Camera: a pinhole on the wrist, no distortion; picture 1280 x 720 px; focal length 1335.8 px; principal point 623.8 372.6 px. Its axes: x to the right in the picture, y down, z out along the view. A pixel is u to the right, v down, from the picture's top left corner.
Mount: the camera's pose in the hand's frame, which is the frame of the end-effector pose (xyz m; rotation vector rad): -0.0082 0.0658 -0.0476 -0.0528 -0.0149 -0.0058
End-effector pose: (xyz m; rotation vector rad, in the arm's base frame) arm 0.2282 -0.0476 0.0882 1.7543 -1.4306 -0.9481
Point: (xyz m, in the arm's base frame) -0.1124 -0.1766 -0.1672
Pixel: 988.0 37.7
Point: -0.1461 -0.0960 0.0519
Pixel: 677.1 628.4
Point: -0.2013 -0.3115 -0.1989
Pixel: 1219.4 179.2
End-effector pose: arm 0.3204 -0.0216 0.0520 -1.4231 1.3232 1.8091
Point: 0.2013 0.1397 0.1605
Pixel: 204.7 339.0
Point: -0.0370 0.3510 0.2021
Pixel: 455.7 621.8
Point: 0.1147 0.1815 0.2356
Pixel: 118.2 668.8
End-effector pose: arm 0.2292 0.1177 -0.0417 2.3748 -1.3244 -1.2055
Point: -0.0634 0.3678 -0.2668
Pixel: outside the picture
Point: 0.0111 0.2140 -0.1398
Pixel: 314.3 153.5
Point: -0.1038 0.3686 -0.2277
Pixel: 144.9 30.0
